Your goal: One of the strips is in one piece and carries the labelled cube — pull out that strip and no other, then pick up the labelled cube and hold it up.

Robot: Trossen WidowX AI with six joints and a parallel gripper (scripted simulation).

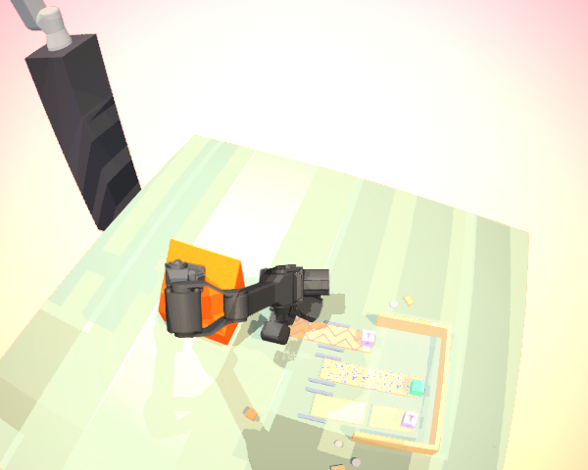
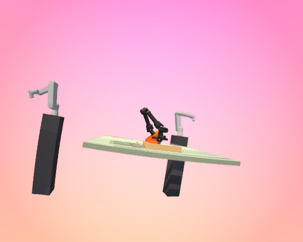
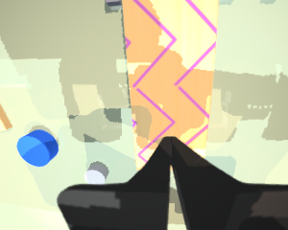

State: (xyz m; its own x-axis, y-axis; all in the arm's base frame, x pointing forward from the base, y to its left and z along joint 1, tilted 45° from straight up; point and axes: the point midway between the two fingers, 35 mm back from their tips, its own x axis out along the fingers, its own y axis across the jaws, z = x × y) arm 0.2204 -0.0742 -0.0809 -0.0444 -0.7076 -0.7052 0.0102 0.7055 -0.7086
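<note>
My gripper tip is now 100 mm short of the zigzag strip. The rest, counted from my gripper tip: speckled strip: 240 mm ahead, 100 mm to the right; then tan cube: 260 mm to the right, 10 mm behind; then blue disc: 110 mm to the left, 10 mm behind.
</note>
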